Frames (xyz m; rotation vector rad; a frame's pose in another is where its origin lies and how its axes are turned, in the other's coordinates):
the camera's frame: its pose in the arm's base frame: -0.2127 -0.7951 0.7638 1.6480 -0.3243 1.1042
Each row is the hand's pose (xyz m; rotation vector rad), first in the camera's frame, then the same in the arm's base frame.
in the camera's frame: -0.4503 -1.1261 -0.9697 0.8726 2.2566 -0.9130
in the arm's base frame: -0.1613 0.3451 -0.2891 0.0585 2.2376 1.5989
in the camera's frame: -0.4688 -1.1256 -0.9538 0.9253 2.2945 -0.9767
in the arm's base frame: -0.1636 0.3254 -0.3033 0.0178 2.3255 1.5463
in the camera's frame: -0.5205 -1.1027 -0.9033 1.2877 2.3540 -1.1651
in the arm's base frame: -0.1818 0.2567 -0.3297 -0.0236 2.7179 1.3759
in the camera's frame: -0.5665 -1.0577 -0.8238 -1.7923 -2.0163 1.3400
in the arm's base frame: -0.1978 0.1560 -0.3378 -0.0697 -2.7297 -0.7913
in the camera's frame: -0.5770 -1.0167 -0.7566 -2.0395 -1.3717 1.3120
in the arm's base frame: -0.1982 0.0785 -0.3205 -0.2698 -2.4765 -0.2719
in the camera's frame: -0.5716 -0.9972 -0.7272 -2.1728 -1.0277 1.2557
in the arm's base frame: -0.1941 0.0470 -0.3041 -0.4105 -2.2904 -0.0544
